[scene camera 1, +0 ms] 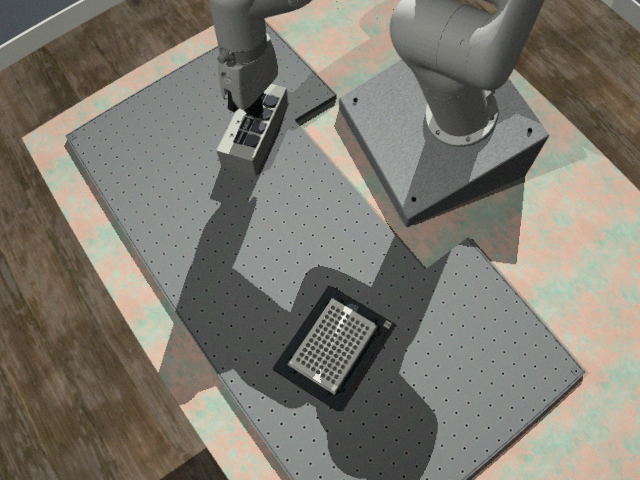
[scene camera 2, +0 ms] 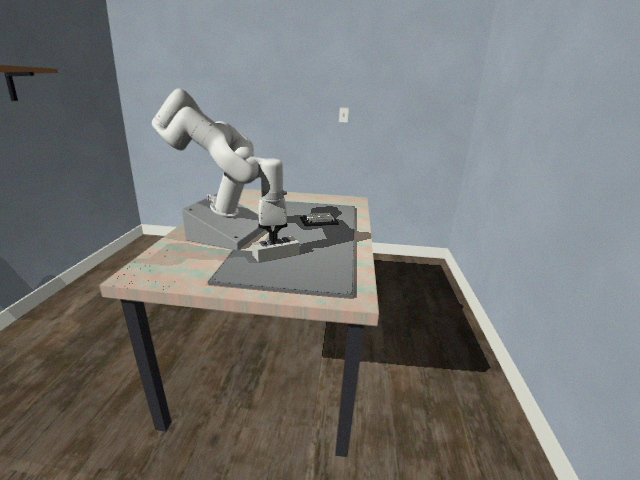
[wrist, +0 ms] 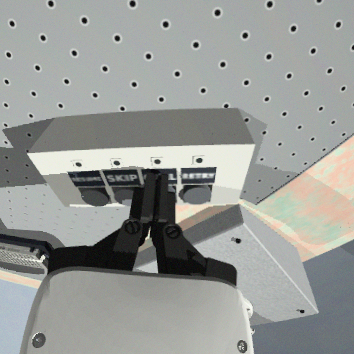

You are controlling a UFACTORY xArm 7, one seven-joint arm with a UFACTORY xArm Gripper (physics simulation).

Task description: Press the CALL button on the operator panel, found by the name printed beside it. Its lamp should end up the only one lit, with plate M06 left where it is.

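Frame: origin at the arm's base, x left, y back, z up, level; metres.
Seen in the pictures: gripper, fingertip midpoint: (scene camera 1: 253,111) (scene camera 2: 273,241) (wrist: 154,184); arm's base, origin of the base link: (scene camera 1: 461,113) (scene camera 2: 224,209).
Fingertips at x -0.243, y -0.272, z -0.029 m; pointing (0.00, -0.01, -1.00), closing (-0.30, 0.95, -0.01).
Note:
Offsets run from my fingertips to a thing's middle. "spot": to the spot under its first point. Level surfaces: height alone.
The operator panel {dx +0.007, dy -0.009, dz -0.030 m} (scene camera 1: 226,143) (scene camera 2: 277,251) (wrist: 150,131) is a pale box with four dark round buttons and printed names. In the wrist view the SKIP label {spot: dx +0.012, dy -0.023, dz -0.005 m} (wrist: 121,178) is readable; the RESUME label {spot: dx +0.027, dy -0.048, dz -0.005 m} (wrist: 86,178) and RETRY label {spot: dx -0.021, dy +0.028, dz -0.005 m} (wrist: 198,176) are blurred. My gripper (scene camera 1: 252,109) (scene camera 2: 272,241) (wrist: 154,184) is shut and empty, its tips at the CALL label and button, covering most of both. Contact and button depth cannot be told. The four lamp windows look dark, including CALL's lamp {dx -0.019, dy -0.007, dz -0.004 m} (wrist: 157,161). Plate M06 {dx +0.409, dy -0.144, dz -0.039 m} (scene camera 1: 333,346) (scene camera 2: 319,218) (wrist: 17,260) is a pale many-welled plate; its name is not readable.
The plate sits in a black holder {spot: dx +0.427, dy -0.212, dz -0.046 m} (scene camera 1: 305,381) on the grey perforated board {dz -0.058 m} (scene camera 1: 155,206) (scene camera 2: 310,273). The arm's grey wedge base (scene camera 1: 382,155) (scene camera 2: 214,230) (wrist: 270,272) stands beside the panel. The pink and green table (scene camera 2: 242,304) lies under them.

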